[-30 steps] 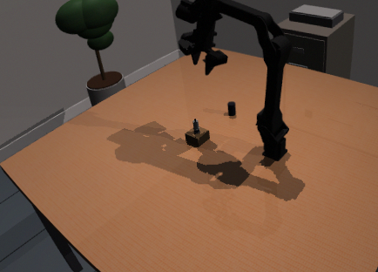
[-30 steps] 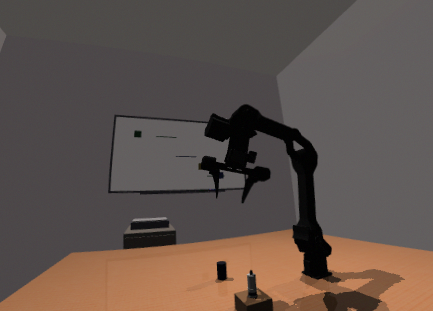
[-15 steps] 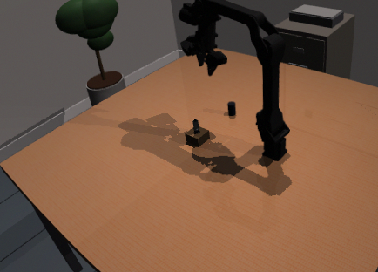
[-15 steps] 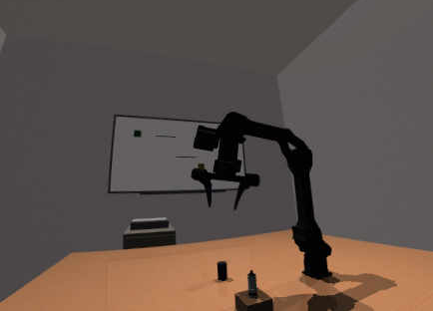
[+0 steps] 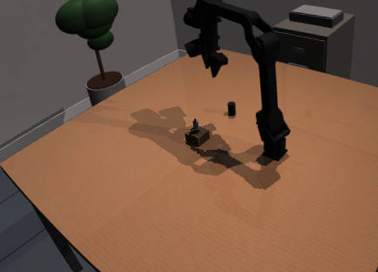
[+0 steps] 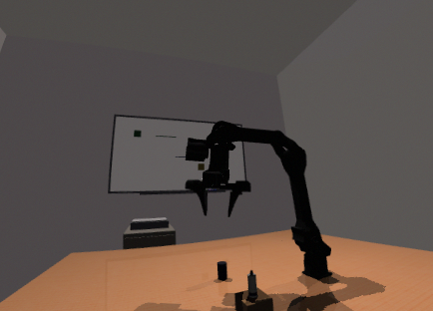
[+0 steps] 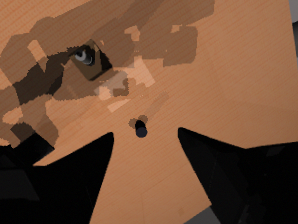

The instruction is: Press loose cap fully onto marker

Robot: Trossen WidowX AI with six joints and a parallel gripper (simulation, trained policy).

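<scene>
The black cap is 30 mm behind my gripper tip, 70 mm to the right of it and 170 mm below it.
</scene>
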